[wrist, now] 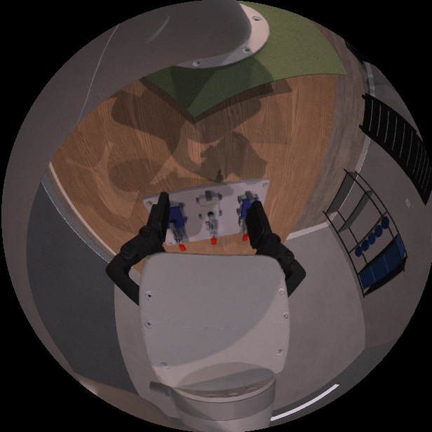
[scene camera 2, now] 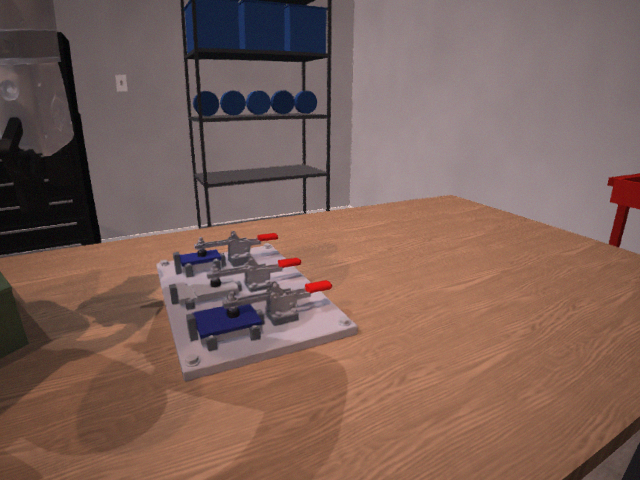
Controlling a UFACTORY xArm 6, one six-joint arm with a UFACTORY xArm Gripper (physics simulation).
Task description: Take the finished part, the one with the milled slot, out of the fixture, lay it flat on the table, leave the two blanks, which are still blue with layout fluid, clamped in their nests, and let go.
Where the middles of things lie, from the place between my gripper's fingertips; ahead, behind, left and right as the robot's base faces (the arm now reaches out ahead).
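Here is the finished part (scene camera 2: 199, 291), and my hand is 30 mm to the right of it, 180 mm short of it and 170 mm above it. There is the fixture plate (scene camera 2: 318, 316) too, which I find 240 mm ahead of my hand, 30 mm to the left of it and 190 mm below it.
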